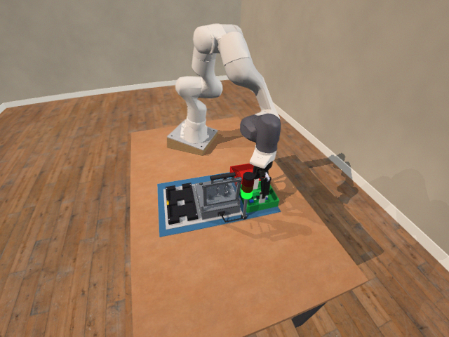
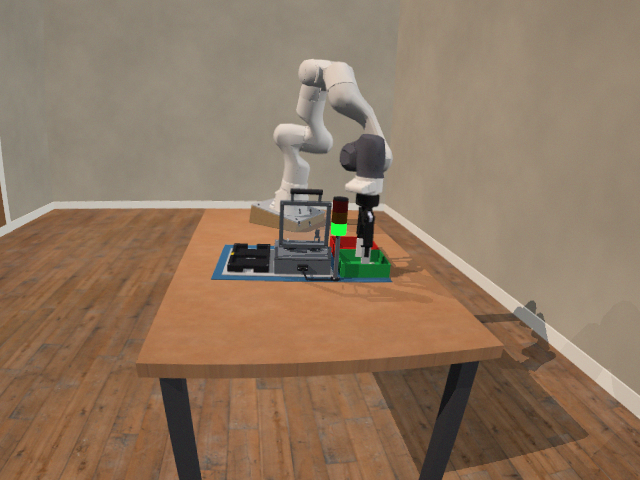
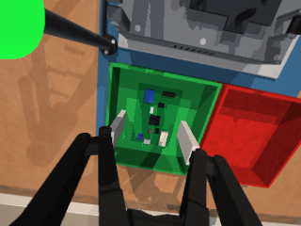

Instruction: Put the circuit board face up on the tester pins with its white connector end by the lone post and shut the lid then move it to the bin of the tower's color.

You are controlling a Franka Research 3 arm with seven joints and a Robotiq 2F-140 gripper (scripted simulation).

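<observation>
The green bin lies 40 mm below my hand. Also, from my hand: green circuit board 50 mm below; then red bin 150 mm behind, 40 mm below; then dark plate 190 mm to the right, 50 mm behind, 20 mm above.
</observation>
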